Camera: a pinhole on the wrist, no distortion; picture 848 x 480 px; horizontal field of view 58.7 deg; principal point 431.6 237.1 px. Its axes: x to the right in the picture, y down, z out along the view. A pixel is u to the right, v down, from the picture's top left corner.
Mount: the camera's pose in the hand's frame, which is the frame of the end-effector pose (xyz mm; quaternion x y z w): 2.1 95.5 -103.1 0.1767 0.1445 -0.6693 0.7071
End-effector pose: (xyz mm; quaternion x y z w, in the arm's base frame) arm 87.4 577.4 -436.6 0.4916 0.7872 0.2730 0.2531
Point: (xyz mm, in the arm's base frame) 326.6 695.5 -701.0
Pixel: 209 353
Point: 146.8 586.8 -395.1
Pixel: 245 128
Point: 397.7 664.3 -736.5
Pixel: 174 271
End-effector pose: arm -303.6 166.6 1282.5 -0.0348 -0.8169 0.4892 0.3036
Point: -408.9 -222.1 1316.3
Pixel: 526 201
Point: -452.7 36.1 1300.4
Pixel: 456 459
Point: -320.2 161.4 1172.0
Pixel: 71 60
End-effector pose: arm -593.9 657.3 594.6 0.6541 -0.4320 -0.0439 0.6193
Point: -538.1 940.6 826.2
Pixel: behind the camera
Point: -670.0 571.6 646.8
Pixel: 173 390
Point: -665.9 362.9 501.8
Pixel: 417 423
